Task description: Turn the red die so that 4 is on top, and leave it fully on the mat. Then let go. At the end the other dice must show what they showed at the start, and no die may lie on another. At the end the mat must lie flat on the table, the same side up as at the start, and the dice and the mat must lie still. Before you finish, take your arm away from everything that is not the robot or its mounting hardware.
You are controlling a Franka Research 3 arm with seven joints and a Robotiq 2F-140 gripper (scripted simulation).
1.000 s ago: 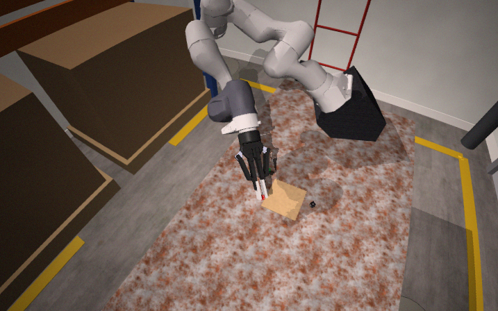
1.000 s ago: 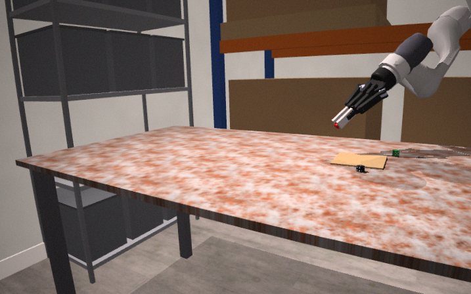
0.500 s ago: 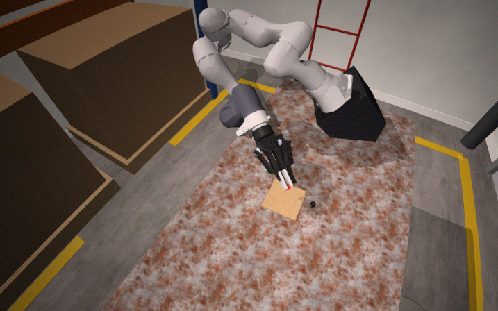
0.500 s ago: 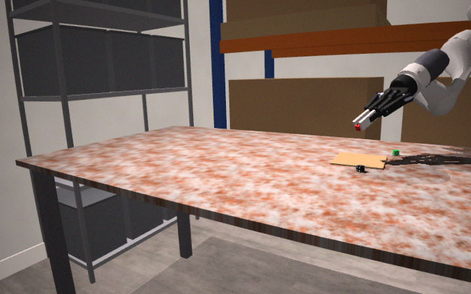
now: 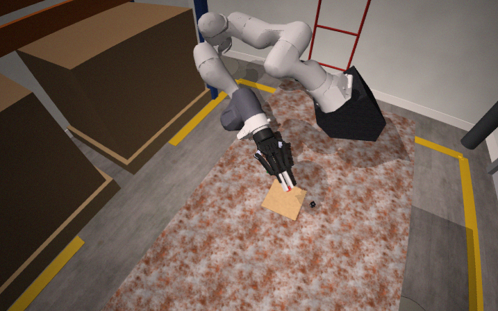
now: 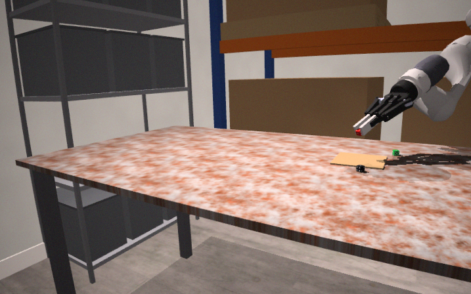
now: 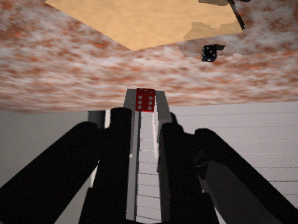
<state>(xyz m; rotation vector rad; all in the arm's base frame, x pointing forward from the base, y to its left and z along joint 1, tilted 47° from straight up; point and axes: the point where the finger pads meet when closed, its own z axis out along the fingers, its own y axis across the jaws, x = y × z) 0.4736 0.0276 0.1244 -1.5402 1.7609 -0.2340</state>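
Right now my hand is 10 mm short of the tan mat, 20 mm to the right of it and 100 mm above it. Round my hand: red die: 10 mm ahead, 20 mm to the left, 20 mm below; then green die: 80 mm behind, 90 mm to the right, 100 mm below; then black die: 10 mm behind, 120 mm to the left, 100 mm below.
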